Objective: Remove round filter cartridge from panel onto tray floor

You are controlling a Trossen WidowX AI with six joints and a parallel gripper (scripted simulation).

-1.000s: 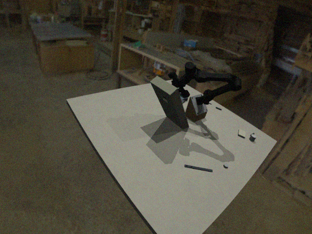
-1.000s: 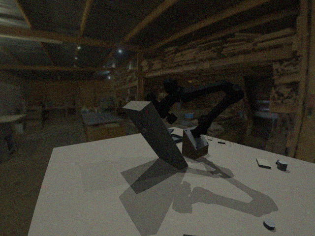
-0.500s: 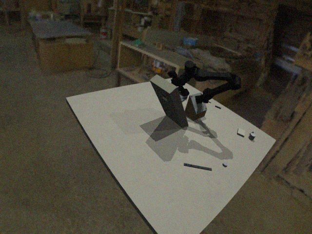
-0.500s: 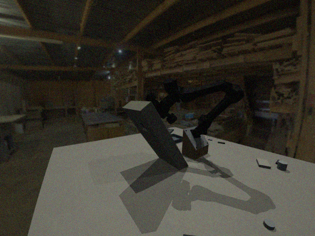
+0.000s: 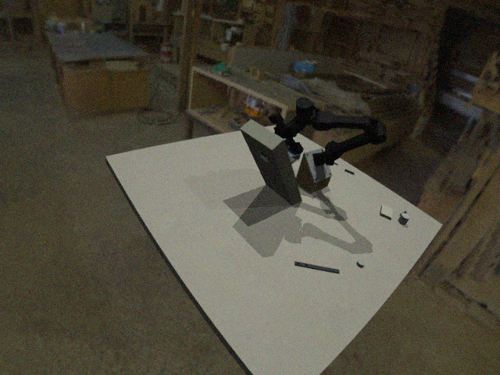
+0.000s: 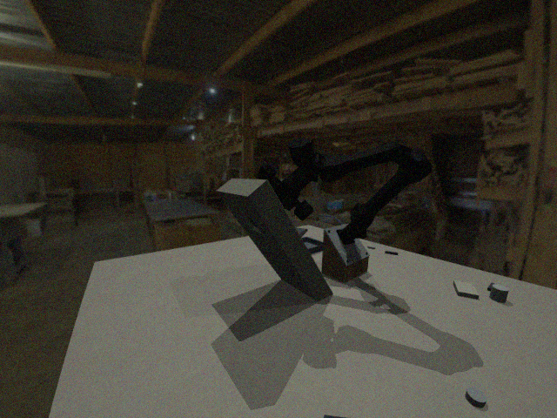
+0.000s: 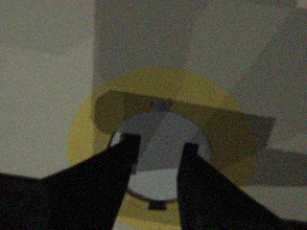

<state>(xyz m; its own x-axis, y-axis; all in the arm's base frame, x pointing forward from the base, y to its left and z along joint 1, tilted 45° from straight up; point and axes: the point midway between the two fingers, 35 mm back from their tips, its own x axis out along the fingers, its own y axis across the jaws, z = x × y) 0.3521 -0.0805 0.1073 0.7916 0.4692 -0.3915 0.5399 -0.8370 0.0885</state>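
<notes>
Right now the round grey filter cartridge is 1 cm below my gripper tip and 1 cm ahead of it. The rest, counted from my gripper tip: blue-grey tray: 42 cm behind, 30 cm to the right, 27 cm below.
</notes>
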